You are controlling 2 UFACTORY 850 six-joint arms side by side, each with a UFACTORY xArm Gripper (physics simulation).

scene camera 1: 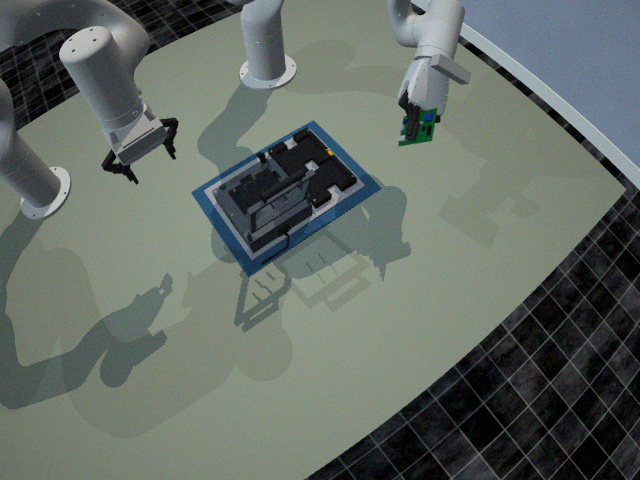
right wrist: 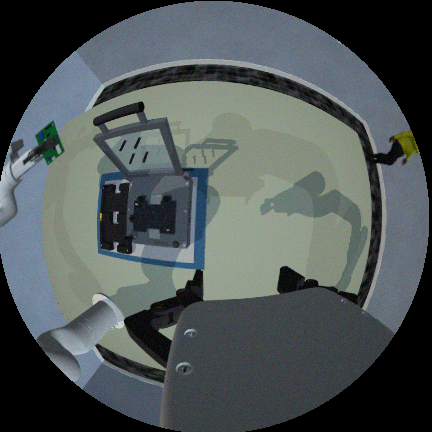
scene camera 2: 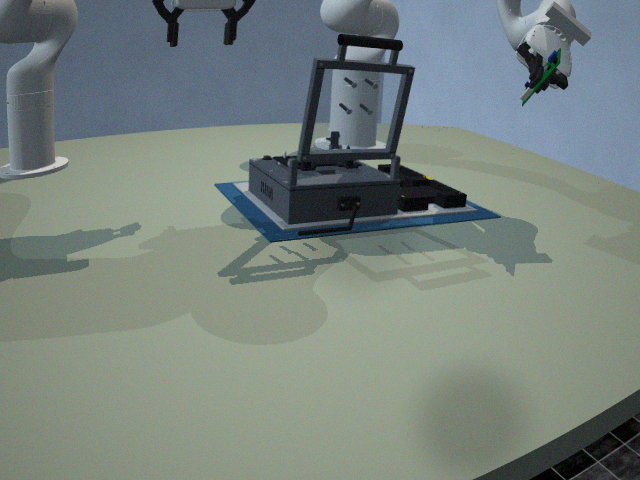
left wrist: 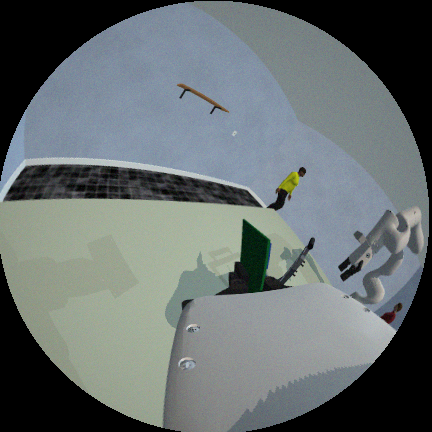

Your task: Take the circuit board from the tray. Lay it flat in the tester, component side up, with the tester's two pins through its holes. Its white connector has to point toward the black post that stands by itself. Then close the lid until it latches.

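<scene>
My left gripper (scene camera 1: 413, 124) is shut on the green circuit board (scene camera 1: 427, 129) (scene camera 2: 547, 74) (left wrist: 255, 255) (right wrist: 56, 137). It holds the board tilted in the air, right of the tester in both scene views. The board's component side shows in scene camera 1, with blue parts. The grey tester (scene camera 2: 341, 198) (right wrist: 184, 220) has its framed lid (scene camera 2: 306, 111) (right wrist: 172, 145) standing open with a black handle. The black tray (scene camera 1: 338, 174) (right wrist: 107, 220) beside it holds no board. My right gripper (scene camera 1: 155, 167) (scene camera 2: 201, 36) (right wrist: 242, 281) is open and empty, above the table left of the tester.
Tester and tray stand on a blue-bordered mat (scene camera 1: 223, 219) (scene camera 2: 258, 222). A black crank-like rod (scene camera 2: 325, 231) sticks out of the tester's near side. A white arm base (scene camera 1: 266, 74) stands behind the mat. The raised lid rises high above the tester.
</scene>
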